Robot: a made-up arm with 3 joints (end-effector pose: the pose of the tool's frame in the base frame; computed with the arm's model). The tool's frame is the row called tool. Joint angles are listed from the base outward.
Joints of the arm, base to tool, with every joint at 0 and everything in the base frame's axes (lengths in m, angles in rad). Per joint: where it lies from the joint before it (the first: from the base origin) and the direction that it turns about. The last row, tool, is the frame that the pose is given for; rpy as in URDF.
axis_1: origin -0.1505 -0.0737 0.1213 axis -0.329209 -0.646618 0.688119
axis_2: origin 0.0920 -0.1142 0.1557 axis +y
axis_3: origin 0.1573 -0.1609 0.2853 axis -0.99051 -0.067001 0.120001
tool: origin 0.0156 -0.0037 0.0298 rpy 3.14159 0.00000 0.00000
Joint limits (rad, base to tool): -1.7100..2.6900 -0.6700..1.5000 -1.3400..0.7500
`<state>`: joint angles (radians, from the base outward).
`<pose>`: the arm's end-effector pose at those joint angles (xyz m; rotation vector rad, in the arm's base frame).
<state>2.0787 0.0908 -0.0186</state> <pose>-0.5753 -0.0123 0.5519 1.4174 1.5457 1.3992</pose>
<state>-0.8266 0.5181 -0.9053</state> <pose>0.0870 -0.6170 0.1517 -1.4990 1.0990 0.8893</pose>
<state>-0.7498 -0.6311 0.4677</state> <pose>-0.0609 -0.4908 0.5091 2.6609 -0.7247 0.0401</pose>
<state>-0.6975 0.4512 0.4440</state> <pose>0.1547 -0.5677 0.2319 2.7639 -0.2654 -1.3708</pose>
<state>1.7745 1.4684 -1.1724</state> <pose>-0.0650 0.2032 0.5324 3.0378 0.2653 -0.4922</pose>
